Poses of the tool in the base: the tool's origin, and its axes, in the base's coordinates. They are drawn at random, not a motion.
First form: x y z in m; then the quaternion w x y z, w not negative.
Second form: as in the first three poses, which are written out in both.
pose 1, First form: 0.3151 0.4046 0.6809 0.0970 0.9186 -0.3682 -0.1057
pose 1, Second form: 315.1 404.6 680.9 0.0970 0.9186 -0.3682 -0.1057
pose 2, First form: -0.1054 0.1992 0.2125 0.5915 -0.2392 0.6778 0.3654
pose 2, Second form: -105.4 199.2 212.5 0.5915 -0.2392 0.6778 0.3654
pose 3, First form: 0.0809 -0.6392 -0.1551 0.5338 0.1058 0.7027 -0.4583
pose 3, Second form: 80.9 -639.2 -155.1 0.5338 0.1058 0.7027 -0.4583
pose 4, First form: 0.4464 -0.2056 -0.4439 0.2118 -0.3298 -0.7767 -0.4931
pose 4, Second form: 446.4 -205.6 -443.9 0.2118 -0.3298 -0.7767 -0.4931
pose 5, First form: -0.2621 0.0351 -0.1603 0.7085 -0.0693 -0.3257 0.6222
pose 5, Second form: -262.1 35.1 -160.3 0.7085 -0.0693 -0.3257 0.6222
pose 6, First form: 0.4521 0.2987 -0.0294 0.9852 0.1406 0.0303 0.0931
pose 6, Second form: 452.1 298.7 -29.4 0.9852 0.1406 0.0303 0.0931
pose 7, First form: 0.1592 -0.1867 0.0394 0.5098 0.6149 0.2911 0.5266
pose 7, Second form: 159.2 -186.7 39.4 0.5098 0.6149 0.2911 0.5266
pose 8, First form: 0.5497 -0.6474 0.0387 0.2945 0.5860 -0.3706 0.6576
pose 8, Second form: 549.7 -647.4 38.7 0.2945 0.5860 -0.3706 0.6576
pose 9, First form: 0.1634 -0.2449 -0.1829 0.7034 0.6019 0.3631 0.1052
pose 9, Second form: 163.4 -244.9 -182.9 0.7034 0.6019 0.3631 0.1052
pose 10, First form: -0.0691 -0.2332 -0.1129 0.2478 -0.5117 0.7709 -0.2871
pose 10, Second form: -69.1 -233.2 -112.9 0.2478 -0.5117 0.7709 -0.2871
